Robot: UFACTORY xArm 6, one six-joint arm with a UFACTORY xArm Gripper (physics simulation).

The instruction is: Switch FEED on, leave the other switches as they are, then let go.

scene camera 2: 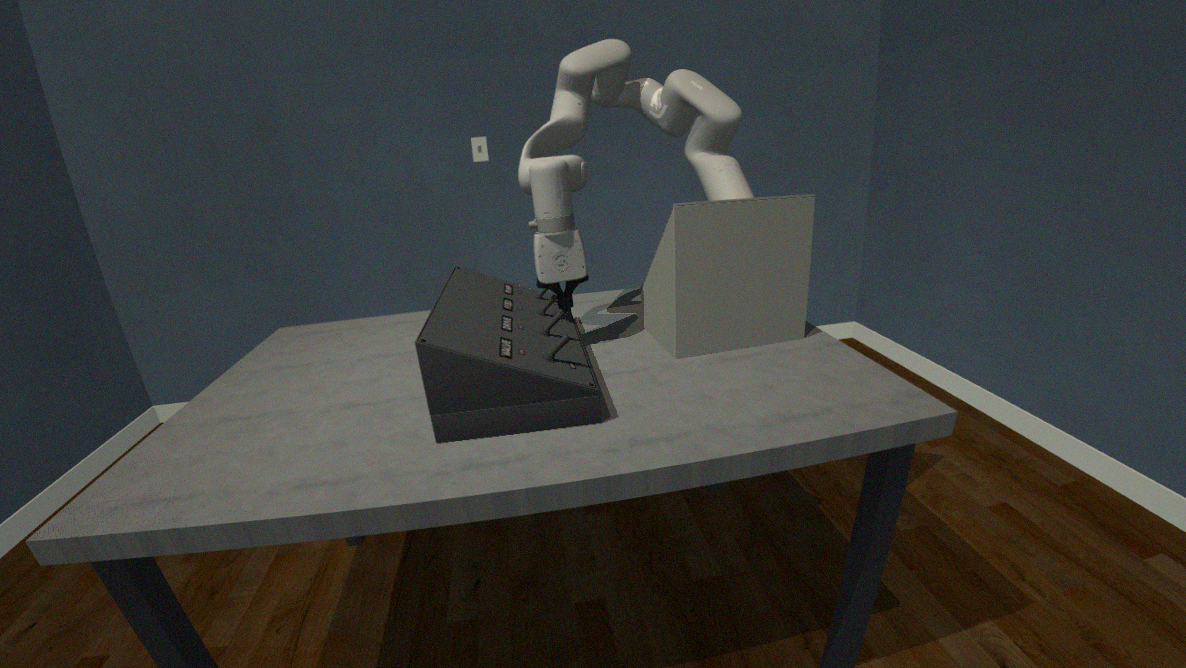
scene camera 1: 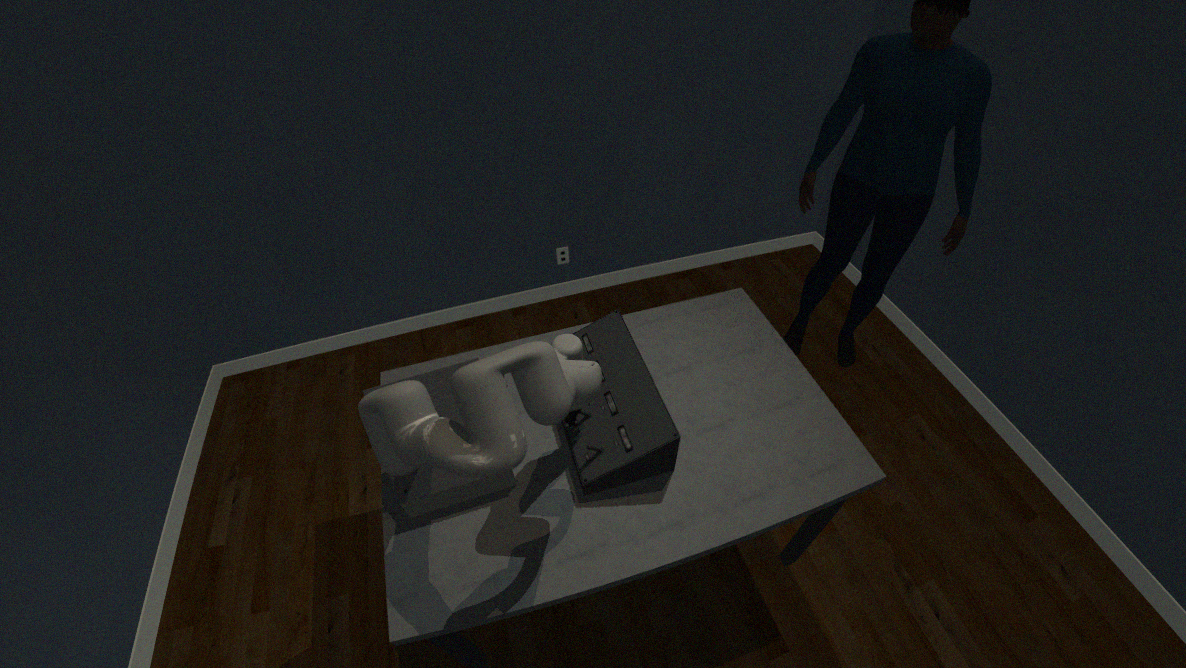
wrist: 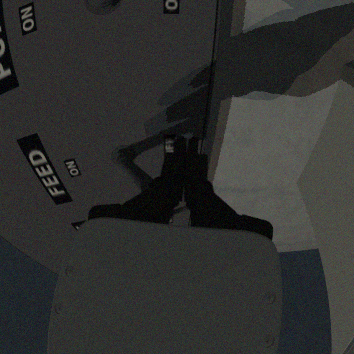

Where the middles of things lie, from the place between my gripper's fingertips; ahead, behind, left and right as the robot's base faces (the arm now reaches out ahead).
Labels:
My gripper is now 13 cm short of the dark sloped switch panel (scene camera 2: 483, 351), 6 cm to the right of it and 1 cm above it.

